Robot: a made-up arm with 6 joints.
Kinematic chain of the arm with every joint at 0, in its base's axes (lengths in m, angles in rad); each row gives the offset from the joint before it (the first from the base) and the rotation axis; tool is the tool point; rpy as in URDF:
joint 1: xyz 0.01 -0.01 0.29 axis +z
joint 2: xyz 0 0.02 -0.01 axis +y
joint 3: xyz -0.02 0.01 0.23 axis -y
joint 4: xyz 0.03 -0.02 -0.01 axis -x
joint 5: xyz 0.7 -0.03 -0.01 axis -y
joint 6: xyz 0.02 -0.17 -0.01 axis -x
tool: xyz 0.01 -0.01 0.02 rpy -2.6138 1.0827 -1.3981
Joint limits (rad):
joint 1: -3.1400..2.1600
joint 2: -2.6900..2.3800
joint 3: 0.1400..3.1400
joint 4: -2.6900..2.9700
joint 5: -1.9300..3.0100
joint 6: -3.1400..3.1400
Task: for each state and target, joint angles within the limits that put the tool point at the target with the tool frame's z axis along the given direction. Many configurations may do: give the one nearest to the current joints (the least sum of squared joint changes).
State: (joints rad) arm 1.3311 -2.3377 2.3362 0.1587 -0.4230 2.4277
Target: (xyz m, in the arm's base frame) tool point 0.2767 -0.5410 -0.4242 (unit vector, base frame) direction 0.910 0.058 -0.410
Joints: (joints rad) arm 1.7263 -1.6944 2.5748 0.1772 -0.6273 2.8956
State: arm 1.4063 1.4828 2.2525 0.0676 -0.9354 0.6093
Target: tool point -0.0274 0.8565 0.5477 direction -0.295 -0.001 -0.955
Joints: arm 1.8323 2.2115 2.7484 0.1926 -0.9128 0.6227
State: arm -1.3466 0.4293 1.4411 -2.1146 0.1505 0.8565
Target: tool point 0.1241 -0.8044 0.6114 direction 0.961 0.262 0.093
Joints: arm -1.4917 0.1875 0.5665 -1.6969 -0.5120 1.0877
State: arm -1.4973 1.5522 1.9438 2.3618 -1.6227 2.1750
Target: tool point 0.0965 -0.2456 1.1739 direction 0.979 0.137 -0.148
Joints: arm -2.0169 0.7628 2.2048 2.9662 -1.5446 2.4455
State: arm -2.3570 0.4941 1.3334 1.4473 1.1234 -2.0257
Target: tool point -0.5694 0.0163 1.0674 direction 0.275 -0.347 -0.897
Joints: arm -3.1400 0.3933 0.9529 1.3040 1.8553 -1.1955
